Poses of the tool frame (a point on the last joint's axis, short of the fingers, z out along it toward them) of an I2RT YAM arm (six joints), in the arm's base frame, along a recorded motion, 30 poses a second.
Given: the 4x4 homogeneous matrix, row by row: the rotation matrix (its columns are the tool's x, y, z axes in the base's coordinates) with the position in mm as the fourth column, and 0 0 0 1 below. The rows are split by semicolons.
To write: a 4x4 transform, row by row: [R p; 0 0 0 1], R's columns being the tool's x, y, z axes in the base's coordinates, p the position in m. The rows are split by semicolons. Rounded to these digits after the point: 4 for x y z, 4 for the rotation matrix.
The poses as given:
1: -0.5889 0.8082 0.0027 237.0; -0.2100 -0.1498 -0.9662 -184.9; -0.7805 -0.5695 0.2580 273.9; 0 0 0 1
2: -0.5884 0.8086 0.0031 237.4; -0.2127 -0.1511 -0.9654 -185.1; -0.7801 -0.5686 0.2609 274.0; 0 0 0 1
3: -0.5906 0.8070 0.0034 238.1; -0.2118 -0.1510 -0.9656 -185.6; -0.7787 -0.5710 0.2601 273.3; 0 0 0 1
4: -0.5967 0.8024 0.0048 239.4; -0.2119 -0.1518 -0.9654 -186.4; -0.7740 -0.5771 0.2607 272.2; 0 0 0 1
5: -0.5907 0.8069 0.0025 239.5; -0.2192 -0.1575 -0.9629 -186.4; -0.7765 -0.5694 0.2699 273.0; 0 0 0 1
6: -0.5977 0.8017 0.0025 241.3; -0.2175 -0.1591 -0.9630 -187.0; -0.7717 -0.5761 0.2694 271.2; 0 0 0 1
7: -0.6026 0.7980 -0.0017 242.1; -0.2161 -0.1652 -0.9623 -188.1; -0.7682 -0.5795 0.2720 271.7; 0 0 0 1
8: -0.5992 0.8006 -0.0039 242.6; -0.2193 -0.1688 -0.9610 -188.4; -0.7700 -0.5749 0.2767 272.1; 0 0 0 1
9: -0.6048 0.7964 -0.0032 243.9; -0.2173 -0.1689 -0.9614 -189.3; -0.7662 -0.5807 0.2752 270.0; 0 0 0 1
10: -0.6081 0.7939 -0.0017 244.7; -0.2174 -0.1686 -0.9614 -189.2; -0.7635 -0.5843 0.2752 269.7; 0 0 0 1
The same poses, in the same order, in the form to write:
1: -0.5889 0.8082 0.0027 0.2370; -0.2100 -0.1498 -0.9662 -0.1849; -0.7805 -0.5695 0.2580 0.2739; 0 0 0 1
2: -0.5884 0.8086 0.0031 0.2374; -0.2127 -0.1511 -0.9654 -0.1851; -0.7801 -0.5686 0.2609 0.2740; 0 0 0 1
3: -0.5906 0.8070 0.0034 0.2381; -0.2118 -0.1510 -0.9656 -0.1856; -0.7787 -0.5710 0.2601 0.2733; 0 0 0 1
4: -0.5967 0.8024 0.0048 0.2394; -0.2119 -0.1518 -0.9654 -0.1864; -0.7740 -0.5771 0.2607 0.2722; 0 0 0 1
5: -0.5907 0.8069 0.0025 0.2395; -0.2192 -0.1575 -0.9629 -0.1864; -0.7765 -0.5694 0.2699 0.2730; 0 0 0 1
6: -0.5977 0.8017 0.0025 0.2413; -0.2175 -0.1591 -0.9630 -0.1870; -0.7717 -0.5761 0.2694 0.2712; 0 0 0 1
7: -0.6026 0.7980 -0.0017 0.2421; -0.2161 -0.1652 -0.9623 -0.1881; -0.7682 -0.5795 0.2720 0.2717; 0 0 0 1
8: -0.5992 0.8006 -0.0039 0.2426; -0.2193 -0.1688 -0.9610 -0.1884; -0.7700 -0.5749 0.2767 0.2721; 0 0 0 1
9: -0.6048 0.7964 -0.0032 0.2439; -0.2173 -0.1689 -0.9614 -0.1893; -0.7662 -0.5807 0.2752 0.2700; 0 0 0 1
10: -0.6081 0.7939 -0.0017 0.2447; -0.2174 -0.1686 -0.9614 -0.1892; -0.7635 -0.5843 0.2752 0.2697; 0 0 0 1
